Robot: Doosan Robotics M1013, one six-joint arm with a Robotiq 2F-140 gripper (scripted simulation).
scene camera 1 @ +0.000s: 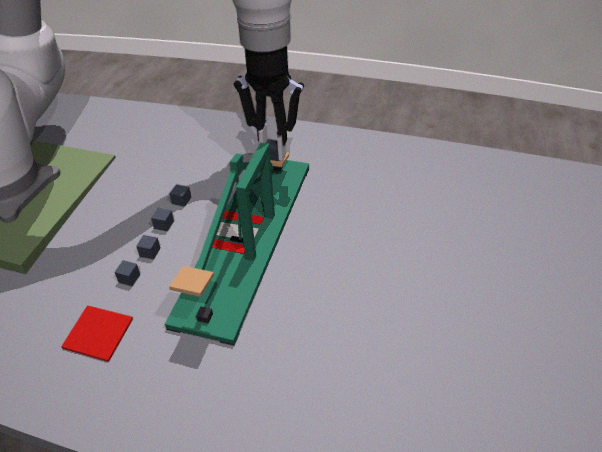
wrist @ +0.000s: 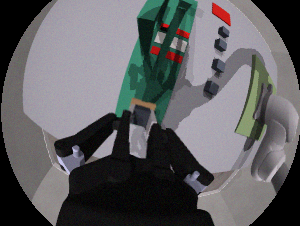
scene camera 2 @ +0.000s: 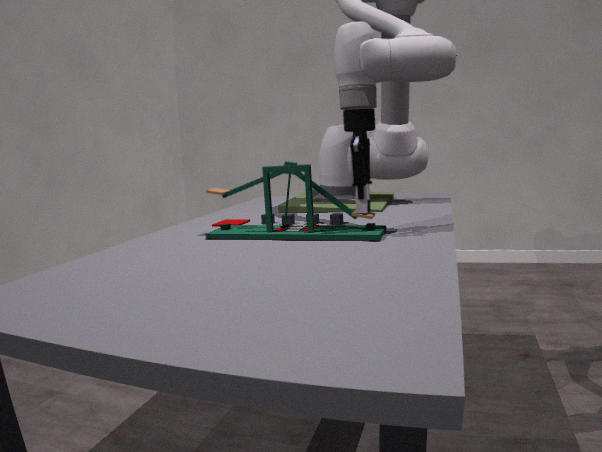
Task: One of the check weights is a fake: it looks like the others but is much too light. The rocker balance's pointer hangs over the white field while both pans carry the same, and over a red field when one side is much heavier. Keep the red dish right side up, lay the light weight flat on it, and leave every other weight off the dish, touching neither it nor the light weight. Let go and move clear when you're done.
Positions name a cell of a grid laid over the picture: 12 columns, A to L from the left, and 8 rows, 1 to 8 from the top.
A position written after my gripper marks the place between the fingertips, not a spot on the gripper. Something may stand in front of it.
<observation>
my gripper: scene camera 1 F3; wrist F5; scene camera 2 H4
</observation>
